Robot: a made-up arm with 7 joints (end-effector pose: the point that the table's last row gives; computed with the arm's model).
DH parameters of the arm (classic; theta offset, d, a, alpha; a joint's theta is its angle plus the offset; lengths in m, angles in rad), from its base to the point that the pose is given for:
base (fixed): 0.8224 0 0.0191 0
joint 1: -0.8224 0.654 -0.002 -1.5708
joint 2: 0 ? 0.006 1.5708
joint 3: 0 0.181 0.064 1.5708
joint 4: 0 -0.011 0.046 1.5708
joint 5: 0 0.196 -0.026 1.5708
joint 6: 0 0.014 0.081 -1.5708
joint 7: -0.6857 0 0.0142 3.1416
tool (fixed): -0.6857 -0.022 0 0
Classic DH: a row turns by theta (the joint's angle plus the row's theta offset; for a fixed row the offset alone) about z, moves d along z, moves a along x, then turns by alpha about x.
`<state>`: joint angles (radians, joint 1 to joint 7).
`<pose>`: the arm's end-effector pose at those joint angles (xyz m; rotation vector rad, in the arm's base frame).
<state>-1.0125 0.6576 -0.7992 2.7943 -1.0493 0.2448 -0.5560</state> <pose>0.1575 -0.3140 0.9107 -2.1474 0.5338 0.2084</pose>
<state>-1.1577 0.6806 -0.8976 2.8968 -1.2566 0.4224 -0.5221</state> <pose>0.0991 -0.3378 0.9206 -2.1214 1.0704 0.0472</pose>
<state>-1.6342 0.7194 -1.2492 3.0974 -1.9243 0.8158 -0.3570</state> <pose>-0.0878 -0.3119 0.9688 1.6168 -2.6418 0.1090</pose>
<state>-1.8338 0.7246 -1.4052 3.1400 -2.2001 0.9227 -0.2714</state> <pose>-0.1388 -0.2735 0.9878 0.9673 -2.5870 -0.1414</pose>
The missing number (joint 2, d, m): -0.028
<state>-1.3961 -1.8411 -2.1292 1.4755 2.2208 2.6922 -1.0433</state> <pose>-0.3404 0.2192 0.4999 1.7981 2.1272 -1.3127</pose>
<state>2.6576 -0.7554 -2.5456 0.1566 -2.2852 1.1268 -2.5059</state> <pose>0.0995 0.0866 0.5137 -0.1215 -0.5350 -1.3332</pose>
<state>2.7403 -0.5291 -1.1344 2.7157 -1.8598 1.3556 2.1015</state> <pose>0.2527 0.0795 1.0743 1.1643 -1.0671 -1.5969</pose>
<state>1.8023 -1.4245 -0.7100 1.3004 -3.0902 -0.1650 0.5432</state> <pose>0.2180 -0.0139 0.8628 -0.8147 -2.4926 1.2055</pose>
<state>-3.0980 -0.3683 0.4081 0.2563 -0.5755 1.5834 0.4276</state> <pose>-0.1400 -0.0166 0.6058 0.8632 1.4059 -2.4396</pose>
